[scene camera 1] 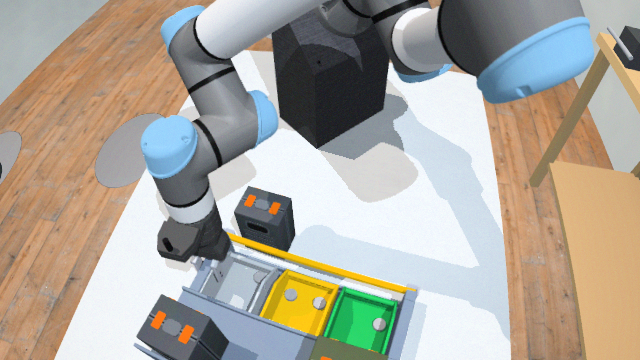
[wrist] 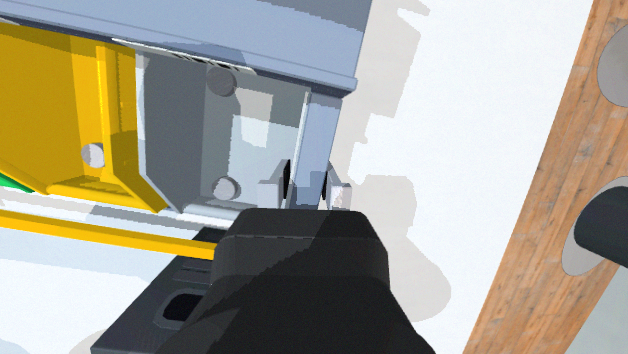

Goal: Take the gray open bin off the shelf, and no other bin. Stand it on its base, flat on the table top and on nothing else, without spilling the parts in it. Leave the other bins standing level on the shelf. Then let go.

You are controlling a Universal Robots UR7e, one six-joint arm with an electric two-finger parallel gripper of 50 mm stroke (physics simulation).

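Seen in the pictures: gripper, fingertip midpoint: (scene camera 1: 212, 275); arm's base, link origin: (scene camera 1: 341, 5).
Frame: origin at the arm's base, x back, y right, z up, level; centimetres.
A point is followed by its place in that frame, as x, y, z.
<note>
The gray open bin (scene camera 1: 235, 287) {-56.4, 4.1, -30.5} (wrist: 175, 110) {-60.2, -2.5, -26.3} stands in the end bay of the blue-grey shelf (scene camera 1: 407, 310) {-53.9, -28.0, -22.9} (wrist: 225, 30) {-64.4, 2.9, -21.2}, beside the yellow bin (scene camera 1: 300, 312) {-57.0, -9.6, -30.5} (wrist: 40, 100) {-59.0, -14.5, -27.9}. Round grey parts (wrist: 221, 81) {-63.2, -0.6, -29.5} lie in it. The green bin (scene camera 1: 352, 325) {-56.5, -19.6, -30.5} (wrist: 12, 182) {-52.1, -16.0, -26.2} stands past the yellow one. My gripper (scene camera 1: 207, 267) {-56.9, 8.0, -27.0} (wrist: 305, 172) {-56.9, 8.0, -27.0} is shut, with one finger inside the gray bin and the other outside the shelf's side panel (wrist: 325, 120) {-61.4, 8.4, -22.9}. The panel and the bin's side wall are both between the fingers. The gripper body hides part of the bin's front corner.
A yellow rail (scene camera 1: 320, 262) {-48.6, -10.8, -24.9} (wrist: 100, 235) {-49.2, -7.9, -24.9} runs along the shelf's front. A dark box (scene camera 1: 265, 215) {-45.8, 0.4, -18.4} (wrist: 145, 320) {-47.1, -0.9, -20.2} stands in front near the gripper. Another dark box (scene camera 1: 175, 325) {-71.6, 1.7, -9.1} and an olive box (scene camera 1: 345, 350) {-66.4, -20.2, -11.7} are on the shelf's other side.
</note>
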